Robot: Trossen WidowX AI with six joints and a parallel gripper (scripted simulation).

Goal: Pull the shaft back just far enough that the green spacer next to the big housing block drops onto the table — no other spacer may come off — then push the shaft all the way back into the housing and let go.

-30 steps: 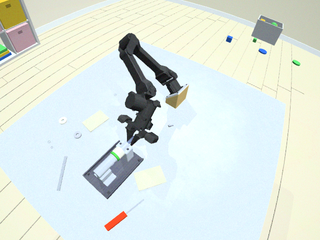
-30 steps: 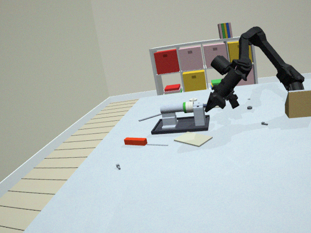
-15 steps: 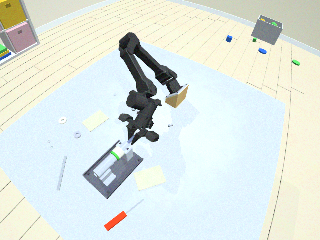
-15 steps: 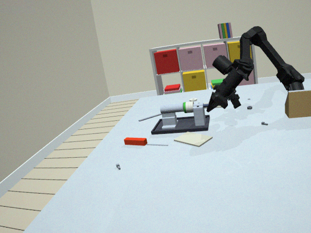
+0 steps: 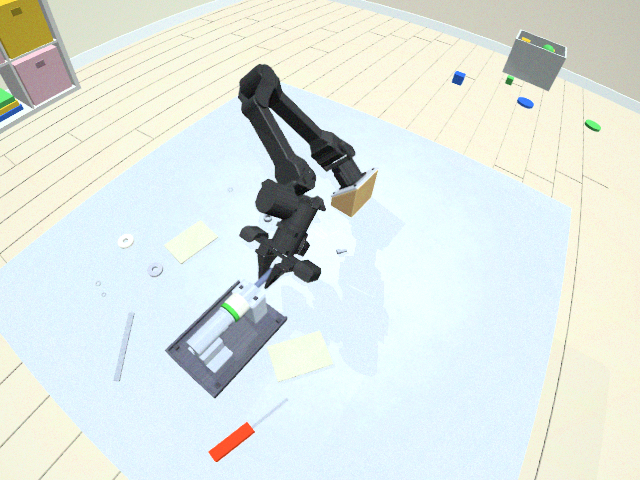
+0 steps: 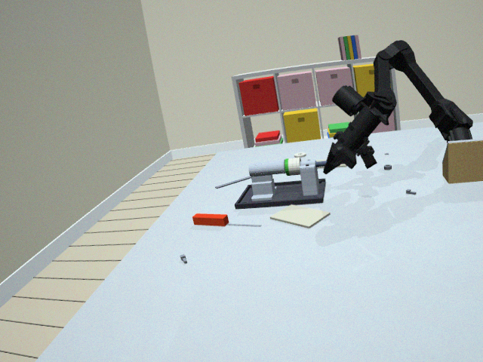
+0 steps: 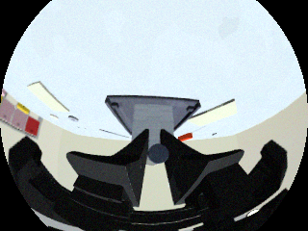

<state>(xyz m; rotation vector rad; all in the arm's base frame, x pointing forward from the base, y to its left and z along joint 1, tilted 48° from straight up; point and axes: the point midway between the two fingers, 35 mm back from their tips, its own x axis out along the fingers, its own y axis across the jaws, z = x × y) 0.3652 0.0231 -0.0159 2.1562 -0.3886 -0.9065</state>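
The grey-blue shaft is 4 cm ahead of my gripper tip and 2 cm above it. Also, from my gripper tip: white spacer 7 cm ahead, 2 cm above; then green spacer 10 cm ahead, 2 cm above; then red-handled screwdriver 23 cm ahead, 17 cm to the left, 5 cm below.
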